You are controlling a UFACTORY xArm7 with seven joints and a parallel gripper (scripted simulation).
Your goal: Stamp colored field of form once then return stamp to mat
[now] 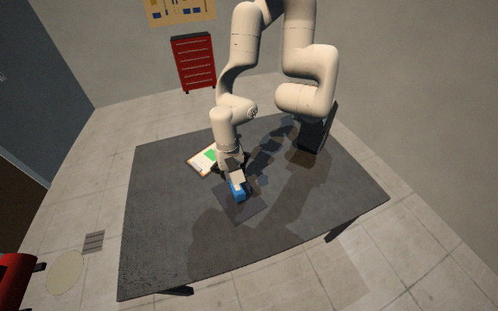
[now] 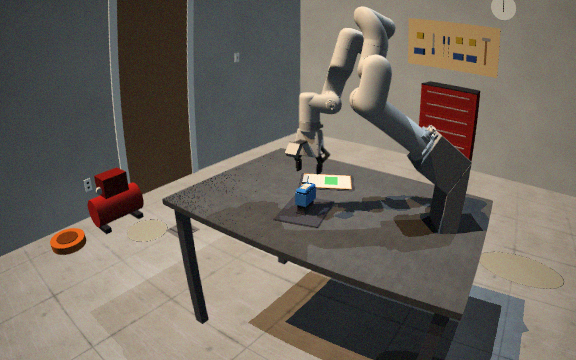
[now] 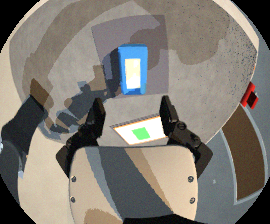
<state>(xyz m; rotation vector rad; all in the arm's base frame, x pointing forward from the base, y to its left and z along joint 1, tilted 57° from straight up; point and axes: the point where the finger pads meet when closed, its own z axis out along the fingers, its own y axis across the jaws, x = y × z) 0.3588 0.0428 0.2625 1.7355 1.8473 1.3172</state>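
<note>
The blue stamp lies 1 cm behind my hand, 2 cm to the left of it and 11 cm below it. Also, from my hand: mat (1 cm behind, 2 cm to the left, 16 cm below); form (14 cm ahead, 25 cm to the right, 16 cm below).
</note>
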